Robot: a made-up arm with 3 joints. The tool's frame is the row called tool.
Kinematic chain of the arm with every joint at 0, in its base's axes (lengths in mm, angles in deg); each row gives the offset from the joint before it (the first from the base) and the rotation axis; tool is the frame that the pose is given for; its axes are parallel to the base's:
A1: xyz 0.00 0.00 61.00 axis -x
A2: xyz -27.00 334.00 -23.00 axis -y
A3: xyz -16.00 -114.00 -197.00 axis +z
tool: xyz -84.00 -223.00 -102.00
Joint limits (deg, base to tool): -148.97..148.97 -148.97..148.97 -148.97..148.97
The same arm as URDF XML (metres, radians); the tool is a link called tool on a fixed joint. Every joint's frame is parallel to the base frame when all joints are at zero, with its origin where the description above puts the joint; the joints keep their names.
<robot name="arm">
<joint name="tool_joint" type="fixed"><parent link="link3"/><child link="tool"/><origin xyz="-0.084 -0.223 -0.102"/></joint>
<joint name="A3" type="revolute"><parent link="link2"/><child link="link3"/><origin xyz="-0.016 -0.114 -0.197"/><axis xyz="0 0 1"/><limit lower="-2.6" upper="2.6"/></joint>
<joint name="A2" type="revolute"><parent link="link1"/><child link="link2"/><origin xyz="-0.027 0.334 -0.023"/><axis xyz="0 -1 0"/><limit lower="-2.6" upper="2.6"/></joint>
<joint name="A1" type="revolute"><parent link="base_link"/><child link="link1"/><origin xyz="0 0 0.061"/><axis xyz="-1 0 0"/><limit lower="-2.6" upper="2.6"/></joint>
<link name="base_link"/>
<link name="link1"/>
<link name="link2"/>
<link name="link3"/>
<link name="tool"/>
</robot>

